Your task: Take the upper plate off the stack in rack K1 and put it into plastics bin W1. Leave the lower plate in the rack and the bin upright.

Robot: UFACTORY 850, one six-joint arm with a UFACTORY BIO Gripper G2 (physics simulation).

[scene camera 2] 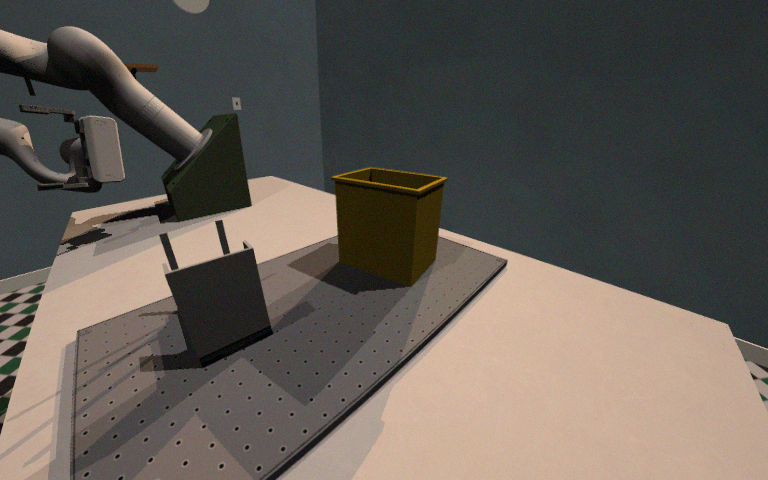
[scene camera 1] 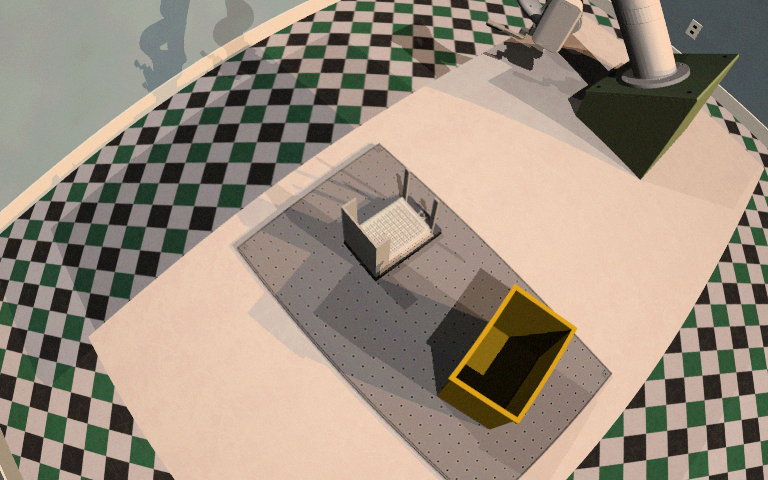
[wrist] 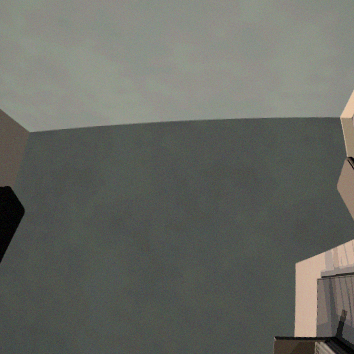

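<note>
Rack K1 [scene camera 1: 360, 244] [scene camera 2: 220, 305] stands on the perforated board, with a tall pale wall, corner pieces and thin posts. A white gridded plate [scene camera 1: 396, 227] lies inside it in scene camera 1. The plate's side is mostly hidden, so I cannot tell the layers of the stack apart; the lower plate does not show clearly. The yellow bin W1 [scene camera 1: 474, 403] [scene camera 2: 376, 226] stands upright, with no plate visible inside. My gripper [scene camera 2: 30, 147] [wrist: 178, 202] is open wide and empty, turned sideways, high up and well away from the rack and the bin.
The perforated board [scene camera 1: 283, 266] [scene camera 2: 339, 350] lies on the pale table [scene camera 1: 192, 362] [scene camera 2: 538, 367]. The arm's green wedge base [scene camera 1: 634, 118] [scene camera 2: 212, 175] stands at the table's far end. The bin stands beside the rack, with a gap between them. The wrist view faces mostly wall.
</note>
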